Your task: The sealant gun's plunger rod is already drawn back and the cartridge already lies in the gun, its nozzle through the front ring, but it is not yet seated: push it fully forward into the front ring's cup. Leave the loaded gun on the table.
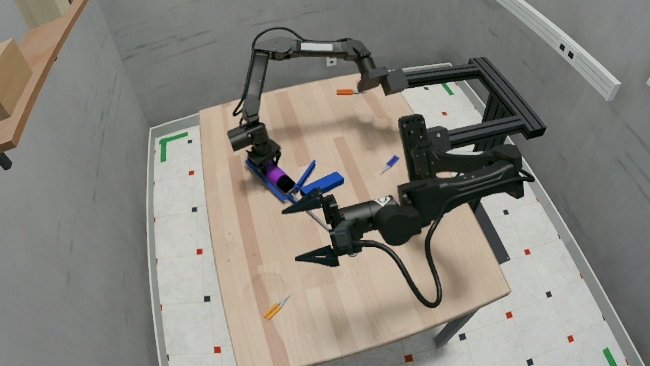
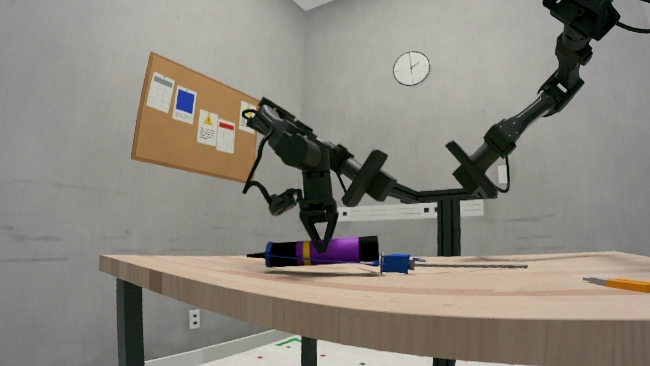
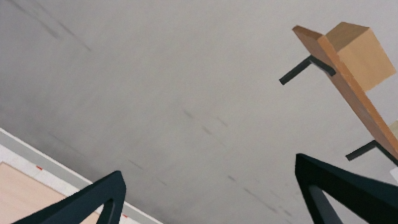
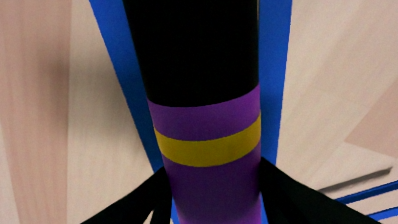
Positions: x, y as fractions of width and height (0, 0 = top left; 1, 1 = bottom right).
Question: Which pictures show the right gripper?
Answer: Image 1, image 2 and image 4 only.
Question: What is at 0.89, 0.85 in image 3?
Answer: The left gripper.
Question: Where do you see a blue sealant gun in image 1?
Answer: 0.51, 0.49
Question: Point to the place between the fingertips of the right gripper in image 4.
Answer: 0.54, 0.76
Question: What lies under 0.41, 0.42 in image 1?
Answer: The right gripper.
